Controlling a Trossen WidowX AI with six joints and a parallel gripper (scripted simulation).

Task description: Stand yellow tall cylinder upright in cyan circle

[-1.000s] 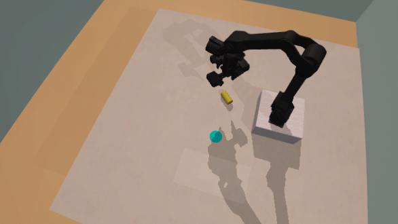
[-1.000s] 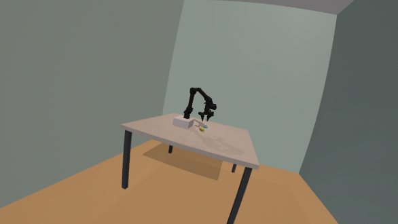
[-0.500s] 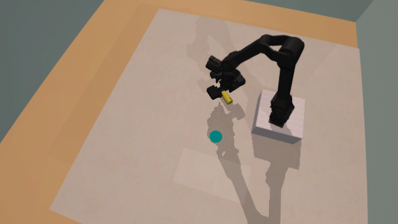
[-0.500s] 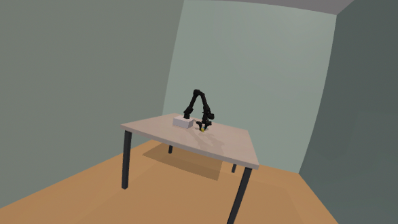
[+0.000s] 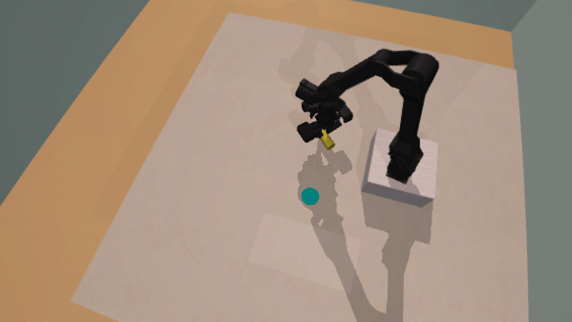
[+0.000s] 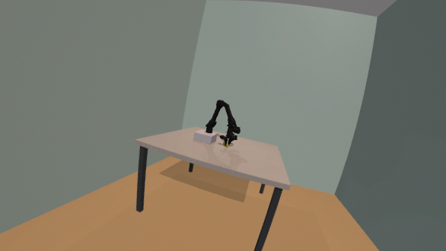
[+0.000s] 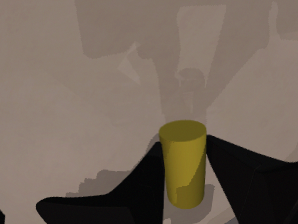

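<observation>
Right now the cyan circle is 60 mm behind my gripper tip, 220 mm to the left of it and 20 mm below it. Also, from my gripper tip: yellow tall cylinder 20 mm behind, 10 mm to the left.
</observation>
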